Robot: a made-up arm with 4 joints. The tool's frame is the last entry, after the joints. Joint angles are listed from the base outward.
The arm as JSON. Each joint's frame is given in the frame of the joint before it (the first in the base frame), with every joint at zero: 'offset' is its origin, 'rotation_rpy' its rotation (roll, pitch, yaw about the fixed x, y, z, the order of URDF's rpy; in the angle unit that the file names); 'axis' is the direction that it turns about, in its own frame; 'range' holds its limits. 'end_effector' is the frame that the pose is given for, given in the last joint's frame.
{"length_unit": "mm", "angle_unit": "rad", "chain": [
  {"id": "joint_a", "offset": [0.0, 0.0, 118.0], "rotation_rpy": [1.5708, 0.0, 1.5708], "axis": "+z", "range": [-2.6, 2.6]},
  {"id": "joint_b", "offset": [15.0, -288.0, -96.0], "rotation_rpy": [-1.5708, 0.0, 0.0], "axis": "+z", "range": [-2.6, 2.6]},
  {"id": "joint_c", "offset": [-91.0, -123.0, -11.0], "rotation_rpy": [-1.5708, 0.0, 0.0], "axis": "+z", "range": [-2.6, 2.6]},
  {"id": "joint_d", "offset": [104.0, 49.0, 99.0], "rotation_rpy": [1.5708, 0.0, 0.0], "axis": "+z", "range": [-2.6, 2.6]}
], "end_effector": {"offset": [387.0, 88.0, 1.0], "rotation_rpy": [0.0, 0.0, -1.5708]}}
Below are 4 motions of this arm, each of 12 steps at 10 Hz.
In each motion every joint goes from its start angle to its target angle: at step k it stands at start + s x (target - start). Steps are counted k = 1, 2, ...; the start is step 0. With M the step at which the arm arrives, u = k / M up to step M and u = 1 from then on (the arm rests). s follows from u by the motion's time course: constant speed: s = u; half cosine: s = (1 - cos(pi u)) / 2; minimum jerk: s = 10 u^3 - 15 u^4 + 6 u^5.
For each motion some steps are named. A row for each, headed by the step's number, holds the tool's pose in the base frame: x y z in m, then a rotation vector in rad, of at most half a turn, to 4 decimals.
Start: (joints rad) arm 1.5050 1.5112 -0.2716 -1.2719
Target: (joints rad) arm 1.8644 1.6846 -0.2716 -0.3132
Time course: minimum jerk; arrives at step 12
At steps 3, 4, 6, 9, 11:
3: -0.3261 0.2658 0.4821 1.5740 -0.0622 0.4898
4: -0.3637 0.2435 0.4631 1.6083 -0.1685 0.5846
6: -0.4465 0.1985 0.3857 1.6743 -0.4833 0.8274
9: -0.5012 0.1868 0.2445 1.6849 -0.9680 1.1138
11: -0.5030 0.1936 0.2082 1.6704 -1.0968 1.1752

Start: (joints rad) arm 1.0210 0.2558 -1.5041 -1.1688
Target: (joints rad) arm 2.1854 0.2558 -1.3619 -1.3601
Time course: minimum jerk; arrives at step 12
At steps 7, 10, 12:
7: 0.2633 -0.0080 0.2311 2.4448 1.7572 0.3503
10: 0.2716 -0.0322 0.2434 -2.3809 -1.7255 -0.6208
12: 0.2725 -0.0356 0.2445 -2.3528 -1.7066 -0.6470

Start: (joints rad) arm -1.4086 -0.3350 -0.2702 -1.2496
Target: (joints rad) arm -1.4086 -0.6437 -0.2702 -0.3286
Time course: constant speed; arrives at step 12
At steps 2, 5, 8, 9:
2: 0.3088 -0.2236 -0.0600 -0.8603 -0.9073 -1.2327
5: 0.2849 -0.1987 -0.1087 -0.9080 -0.8426 -1.0849
8: 0.2526 -0.1787 -0.1546 -0.9550 -0.7776 -0.9370
9: 0.2401 -0.1734 -0.1692 -0.9705 -0.7557 -0.8877

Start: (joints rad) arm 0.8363 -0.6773 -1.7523 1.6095
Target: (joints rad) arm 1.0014 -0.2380 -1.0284 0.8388
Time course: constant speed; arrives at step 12
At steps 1, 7, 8, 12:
1: -0.4165 0.3303 0.0887 1.4146 -1.8332 -0.0257
7: -0.4308 0.2076 0.1667 1.7663 -1.2785 0.1394
8: -0.4245 0.1929 0.1812 1.7963 -1.1842 0.1647
12: -0.3852 0.1617 0.2421 1.8398 -0.8245 0.2509

